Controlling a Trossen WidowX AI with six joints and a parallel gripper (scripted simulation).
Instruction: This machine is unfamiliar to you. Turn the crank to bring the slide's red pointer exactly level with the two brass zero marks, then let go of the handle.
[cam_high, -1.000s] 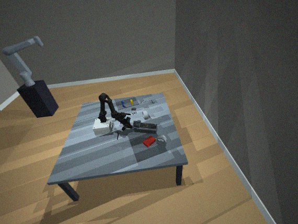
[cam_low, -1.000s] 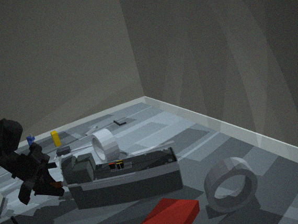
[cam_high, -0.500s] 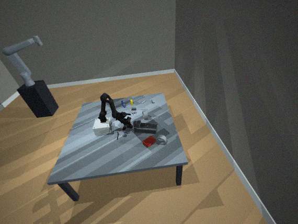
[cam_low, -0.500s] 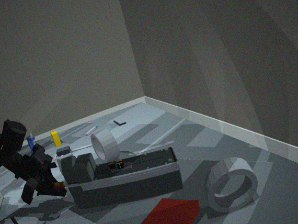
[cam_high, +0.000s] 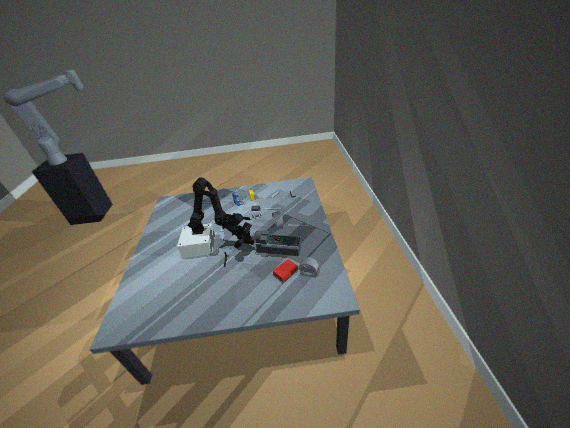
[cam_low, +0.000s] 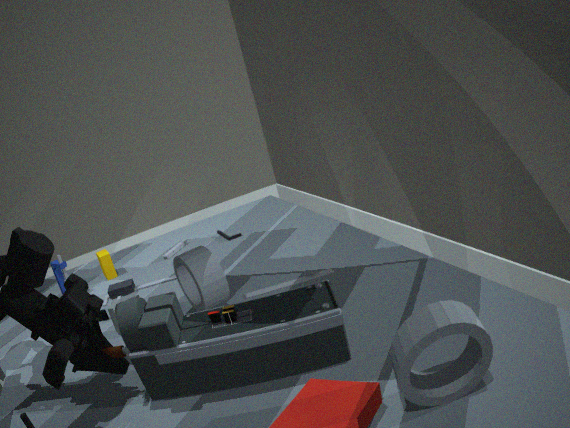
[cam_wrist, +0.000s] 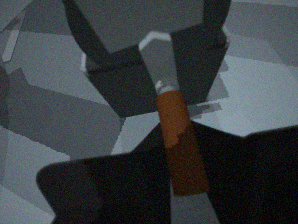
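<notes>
My gripper tip is 30 mm below the brown handle, 20 mm past it and 10 mm to the right of it. The rest, counted from my gripper tip: yellow block (560 mm to the left, 20 mm behind); then blue clamp (500 mm to the left, 140 mm behind, 20 mm above); then red pointer (140 mm ahead, 50 mm above, 40 mm to the right).
</notes>
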